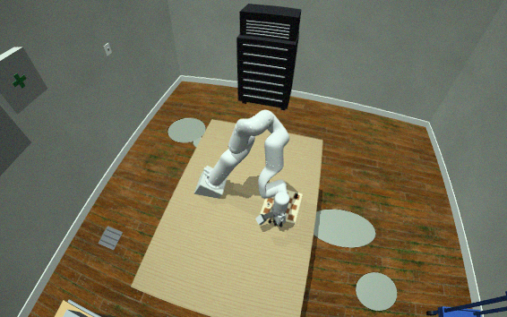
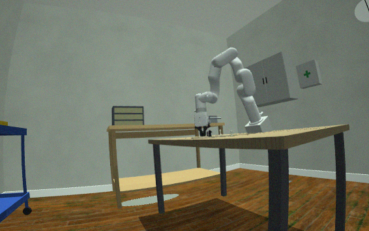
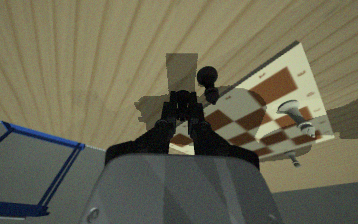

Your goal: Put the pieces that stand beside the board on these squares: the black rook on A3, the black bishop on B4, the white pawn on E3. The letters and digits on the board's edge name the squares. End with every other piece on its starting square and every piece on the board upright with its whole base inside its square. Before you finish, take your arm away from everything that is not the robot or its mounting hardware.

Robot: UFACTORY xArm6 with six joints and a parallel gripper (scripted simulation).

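My hand is 28 cm to the right of the white pawn, 4 cm past it and 1 cm above it. Round my hand: black chess piece 1 cm below; chessboard 14 cm to the left, 2 cm below.
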